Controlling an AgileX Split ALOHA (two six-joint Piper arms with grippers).
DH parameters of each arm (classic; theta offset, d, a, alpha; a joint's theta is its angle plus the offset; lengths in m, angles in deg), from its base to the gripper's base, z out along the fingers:
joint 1: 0 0.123 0 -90
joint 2: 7.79 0 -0.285 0
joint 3: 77.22 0 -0.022 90
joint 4: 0 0.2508 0 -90
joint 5: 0 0 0.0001 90
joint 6: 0 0.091 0 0
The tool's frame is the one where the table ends.
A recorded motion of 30 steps. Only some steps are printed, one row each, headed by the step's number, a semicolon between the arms.
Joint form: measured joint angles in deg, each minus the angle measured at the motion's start. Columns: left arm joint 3, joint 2, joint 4, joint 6, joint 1, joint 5; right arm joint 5, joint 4, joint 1, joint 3, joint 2, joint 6.
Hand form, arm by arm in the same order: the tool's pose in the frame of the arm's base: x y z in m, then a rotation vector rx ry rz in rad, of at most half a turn. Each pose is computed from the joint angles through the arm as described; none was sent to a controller.
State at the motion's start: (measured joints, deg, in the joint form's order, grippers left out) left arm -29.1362 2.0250 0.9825 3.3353 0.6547 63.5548; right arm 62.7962 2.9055 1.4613 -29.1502 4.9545 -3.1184
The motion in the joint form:
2: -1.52 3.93 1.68 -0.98 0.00 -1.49; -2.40 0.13 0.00 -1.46 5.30 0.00
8: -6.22 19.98 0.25 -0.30 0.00 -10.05; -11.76 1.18 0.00 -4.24 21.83 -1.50
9: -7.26 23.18 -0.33 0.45 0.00 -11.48; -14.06 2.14 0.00 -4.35 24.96 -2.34
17: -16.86 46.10 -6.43 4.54 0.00 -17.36; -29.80 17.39 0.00 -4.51 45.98 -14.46
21: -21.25 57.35 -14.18 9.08 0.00 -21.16; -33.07 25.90 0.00 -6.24 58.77 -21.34
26: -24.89 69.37 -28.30 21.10 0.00 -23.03; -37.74 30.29 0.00 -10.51 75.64 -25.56
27: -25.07 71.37 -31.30 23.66 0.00 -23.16; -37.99 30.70 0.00 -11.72 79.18 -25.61
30: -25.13 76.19 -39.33 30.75 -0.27 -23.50; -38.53 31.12 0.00 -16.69 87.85 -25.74
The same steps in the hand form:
2: 0.0069 0.0038 0.2853 0.0308 2.1359 0.0875; 0.0205 0.0047 0.2863 -0.0847 2.1800 0.0487
8: 0.0581 0.0022 0.3119 0.0496 2.1844 0.0626; 0.0766 0.0070 0.2990 -0.0987 2.2551 0.0571
9: 0.0693 0.0016 0.3158 0.0627 2.1969 0.0573; 0.0885 0.0083 0.2980 -0.1060 2.2664 0.0689
17: 0.1558 -0.0045 0.3313 0.1042 2.3206 -0.0379; 0.1659 0.0215 0.2730 -0.1315 2.3228 0.2312
21: 0.2041 -0.0117 0.3258 0.1143 2.3577 -0.1554; 0.2048 0.0270 0.2464 -0.1158 2.4300 0.3141
26: 0.2527 -0.0243 0.3045 0.1844 2.4048 -0.3390; 0.2550 0.0277 0.2039 -0.0767 2.5608 0.3233
27: 0.2598 -0.0268 0.2980 0.1953 2.4146 -0.3789; 0.2645 0.0279 0.1936 -0.0632 2.5966 0.3292
30: 0.2756 -0.0345 0.2805 0.2260 2.4297 -0.4831; 0.2938 0.0285 0.1732 -0.0458 2.6519 0.3327

